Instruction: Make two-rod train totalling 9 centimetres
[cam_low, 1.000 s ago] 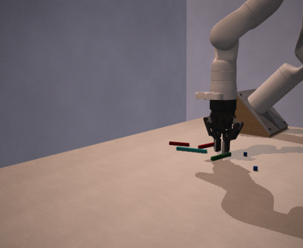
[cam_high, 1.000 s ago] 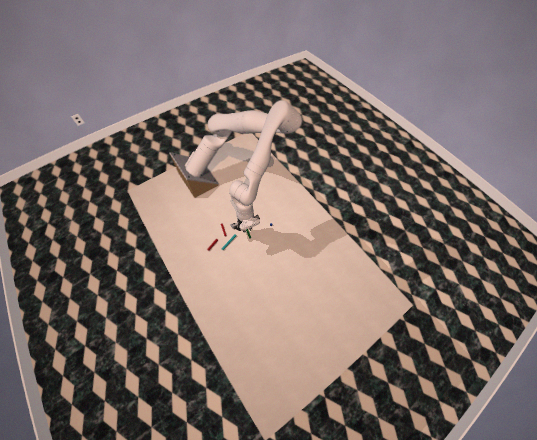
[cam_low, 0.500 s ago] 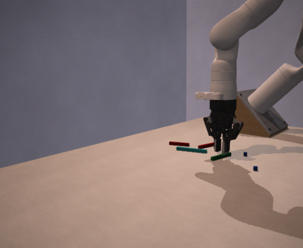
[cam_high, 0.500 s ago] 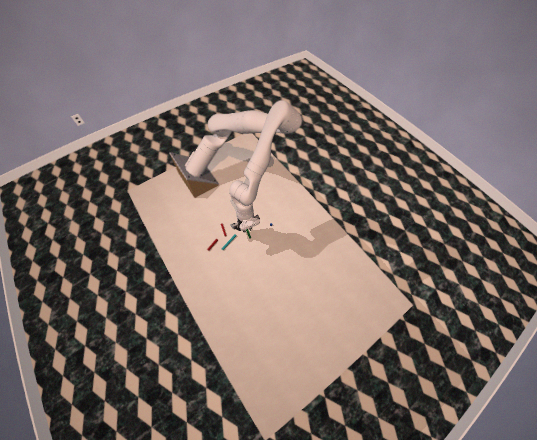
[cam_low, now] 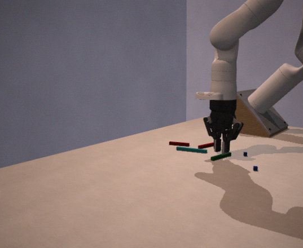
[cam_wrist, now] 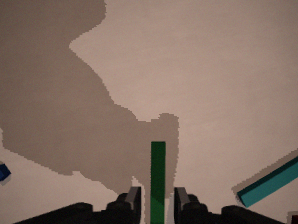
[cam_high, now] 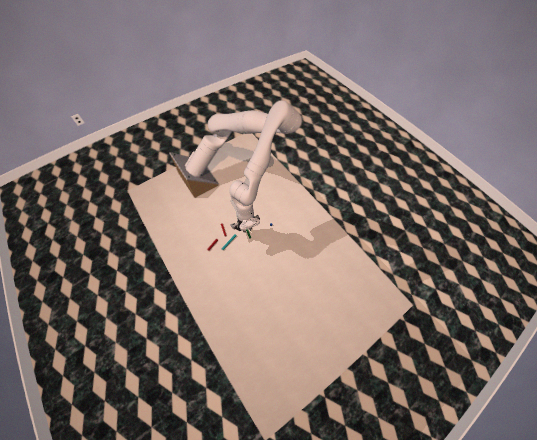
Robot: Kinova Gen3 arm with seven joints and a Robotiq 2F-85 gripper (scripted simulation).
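The green rod lies 3 cm below my hand. Round my hand: turquoise rod (11 cm to the right, 3 cm below, 1 cm behind); then grey rod (7 cm behind, 4 cm to the right, 3 cm below); then red rod (9 cm to the right, 9 cm behind, 3 cm below).
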